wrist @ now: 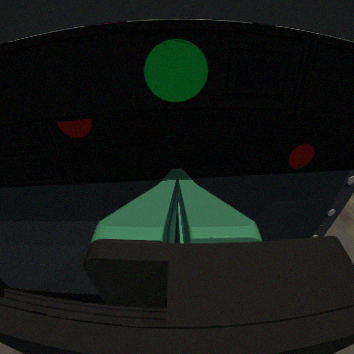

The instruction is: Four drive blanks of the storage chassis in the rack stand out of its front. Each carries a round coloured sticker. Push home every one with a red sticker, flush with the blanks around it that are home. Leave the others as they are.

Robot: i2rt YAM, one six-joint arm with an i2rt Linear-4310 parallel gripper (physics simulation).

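The storage chassis' dark front (200, 130) spans the upper part of the wrist view. A large round green sticker (176, 70) shows at the top middle. A red sticker (76, 128) shows at the left, its upper part cut off along a straight edge. Another red sticker (301, 156) shows whole at the right, lower down. The outlines of the blanks are too dark to tell how far each stands out. My gripper (176, 176) is shut and empty, its green fingertips together at the lower edge of the dark front, below and between the two red stickers.
A dark blue-grey surface (45, 240) lies below the chassis front, on both sides of the fingers. A rail with round, light screw heads (331, 212) runs along the right edge. A light brownish area (345, 225) shows beyond it.
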